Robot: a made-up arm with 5 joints. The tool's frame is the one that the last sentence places.
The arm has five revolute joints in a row. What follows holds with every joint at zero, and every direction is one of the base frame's. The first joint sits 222.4 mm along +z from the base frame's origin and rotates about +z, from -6.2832 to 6.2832 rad. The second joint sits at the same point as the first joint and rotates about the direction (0, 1, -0.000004), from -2.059 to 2.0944 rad. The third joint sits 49.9 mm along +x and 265.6 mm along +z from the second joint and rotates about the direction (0, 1, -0.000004), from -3.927 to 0.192 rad. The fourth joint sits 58.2 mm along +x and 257 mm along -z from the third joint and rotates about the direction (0, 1, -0.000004), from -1.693 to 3.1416 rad. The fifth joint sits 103.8 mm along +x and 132.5 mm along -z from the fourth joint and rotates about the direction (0, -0.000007, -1), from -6.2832 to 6.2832 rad. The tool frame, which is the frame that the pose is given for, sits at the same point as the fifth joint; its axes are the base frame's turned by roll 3.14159, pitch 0 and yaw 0 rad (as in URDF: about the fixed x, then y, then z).
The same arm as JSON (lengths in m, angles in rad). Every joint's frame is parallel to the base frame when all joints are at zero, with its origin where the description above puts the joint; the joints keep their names.
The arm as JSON. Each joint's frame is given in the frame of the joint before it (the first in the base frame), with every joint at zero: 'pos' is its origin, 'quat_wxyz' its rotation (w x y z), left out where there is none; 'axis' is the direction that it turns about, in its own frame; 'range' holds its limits. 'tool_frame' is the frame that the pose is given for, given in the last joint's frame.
{"length_unit": "m", "angle_unit": "rad", "joints": [
  {"joint": "joint 1", "pos": [0.0, 0.0, 0.2224], "axis": "+z", "range": [-6.2832, 6.2832]},
  {"joint": "joint 2", "pos": [0.0, 0.0, 0.0], "axis": "+y", "range": [-2.059, 2.0944]},
  {"joint": "joint 3", "pos": [0.0499, 0.0, 0.2656], "axis": "+y", "range": [-3.927, 0.192]},
  {"joint": "joint 4", "pos": [0.0582, 0.0, -0.257], "axis": "+y", "range": [-1.693, 3.1416]},
  {"joint": "joint 5", "pos": [0.1038, 0.0, -0.1325], "axis": "-z", "range": [-6.2832, 6.2832]}
], "tool_frame": {"pos": [0.0, 0.0, 0.0], "quat_wxyz": [0.000001, 1.000004, 0.0, 0.0]}}

